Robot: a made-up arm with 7 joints.
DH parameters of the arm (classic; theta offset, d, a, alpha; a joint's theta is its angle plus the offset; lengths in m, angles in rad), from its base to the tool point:
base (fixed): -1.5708 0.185 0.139 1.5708
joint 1: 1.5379 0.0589 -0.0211 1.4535
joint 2: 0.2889 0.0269 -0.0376 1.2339
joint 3: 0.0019 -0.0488 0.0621 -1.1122
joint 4: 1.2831 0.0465 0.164 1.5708
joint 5: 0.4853 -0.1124 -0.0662 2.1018
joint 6: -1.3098 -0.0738 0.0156 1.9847
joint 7: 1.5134 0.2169 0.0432 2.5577
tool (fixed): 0.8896 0.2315 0 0
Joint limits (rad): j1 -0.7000..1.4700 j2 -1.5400..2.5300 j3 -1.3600..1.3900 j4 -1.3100..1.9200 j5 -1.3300..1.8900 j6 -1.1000..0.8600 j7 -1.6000..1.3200
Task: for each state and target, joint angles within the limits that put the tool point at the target. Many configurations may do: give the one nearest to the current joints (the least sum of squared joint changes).
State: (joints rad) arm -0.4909 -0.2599 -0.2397 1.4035 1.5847 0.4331 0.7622
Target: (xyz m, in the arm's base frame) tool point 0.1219 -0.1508 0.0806
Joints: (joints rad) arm -0.2721 0.0956 -0.2692 1.7313 1.4598 0.6458 0.5252
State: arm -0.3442 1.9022 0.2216 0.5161 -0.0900 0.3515 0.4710
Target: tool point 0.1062 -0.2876 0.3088
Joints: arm -0.2284 2.2478 0.2522 0.6712 -0.2559 0.3900 0.2536
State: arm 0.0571 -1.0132 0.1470 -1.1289 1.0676 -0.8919 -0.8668
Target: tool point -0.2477 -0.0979 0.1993
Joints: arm 0.0932 -0.7302 0.1806 -1.0520 0.9136 -0.6979 -0.7030
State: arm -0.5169 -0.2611 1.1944 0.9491 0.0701 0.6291 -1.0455
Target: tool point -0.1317 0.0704 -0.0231
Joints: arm -0.7000 -0.4929 1.3387 0.8473 -0.1540 0.7290 -0.9597
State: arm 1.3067 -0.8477 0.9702 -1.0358 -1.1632 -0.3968 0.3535
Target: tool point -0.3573 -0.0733 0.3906
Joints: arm 1.4700 -1.1628 0.8018 -1.0617 -1.1763 -0.2514 0.3621
